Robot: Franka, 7 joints.
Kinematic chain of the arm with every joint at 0, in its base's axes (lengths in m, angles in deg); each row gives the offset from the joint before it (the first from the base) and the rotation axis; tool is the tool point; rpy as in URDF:
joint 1: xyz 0 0 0.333 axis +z
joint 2: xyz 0 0 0 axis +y
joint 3: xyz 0 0 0.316 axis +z
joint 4: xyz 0.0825 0 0 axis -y
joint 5: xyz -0.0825 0 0.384 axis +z
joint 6: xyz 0 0 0 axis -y
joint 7: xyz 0.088 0 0 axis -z
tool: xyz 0 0 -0.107 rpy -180 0 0
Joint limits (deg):
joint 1: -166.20..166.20
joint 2: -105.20..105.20
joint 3: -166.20..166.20
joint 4: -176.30..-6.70
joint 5: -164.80..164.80
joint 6: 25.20..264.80
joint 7: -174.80..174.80
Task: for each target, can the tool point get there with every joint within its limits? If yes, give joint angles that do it. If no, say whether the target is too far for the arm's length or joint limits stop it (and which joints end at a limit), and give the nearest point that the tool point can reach.
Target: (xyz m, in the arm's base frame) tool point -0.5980 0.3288 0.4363
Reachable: yes | joints 2.73 -50.89 124.45 -92.30 -14.58 238.16 -78.69
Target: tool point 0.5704 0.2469 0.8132
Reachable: yes | joints -121.78 -9.60 139.32 -71.47 -104.16 143.43 -128.80
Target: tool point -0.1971 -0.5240 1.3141
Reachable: no: too far | nearest point -0.1497 -0.3980 1.0781 | short by 0.272 m
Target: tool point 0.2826 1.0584 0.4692
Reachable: no: too far | nearest point 0.2196 0.8225 0.4388 | short by 0.246 m
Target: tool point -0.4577 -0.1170 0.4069
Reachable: yes | joints 110.91 23.45 74.24 -143.55 127.94 59.25 -31.32
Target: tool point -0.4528 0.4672 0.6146
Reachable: yes | joints -92.49 -27.38 -123.75 -98.42 -18.12 209.52 118.23
